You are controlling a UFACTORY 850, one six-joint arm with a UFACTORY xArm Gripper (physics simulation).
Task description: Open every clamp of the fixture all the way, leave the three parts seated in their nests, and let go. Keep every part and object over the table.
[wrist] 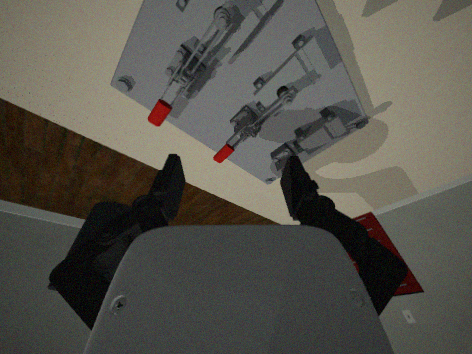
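Observation:
The grey fixture plate (145, 55) lies on the table in the upper wrist view. A large clamp (192, 62) at left has a red handle (160, 113) pointing toward the near edge. A smaller middle clamp (247, 122) has its red grip (223, 153) past that edge; its arm reaches away over the plate to a dark tip (283, 91). A third clamp (285, 151) at the near right corner is partly behind the right finger; its red grip does not show. The three parts are hard to tell from their grey nests. My gripper (233, 168) is open and empty, nearer the camera than the plate.
The pale table (135, 130) surrounds the plate, and its near edge runs diagonally above a brown wooden floor (65, 145). A red panel-like object (387, 250) shows at the lower right behind the right finger. Grey small brackets (300, 41) stand up from the plate.

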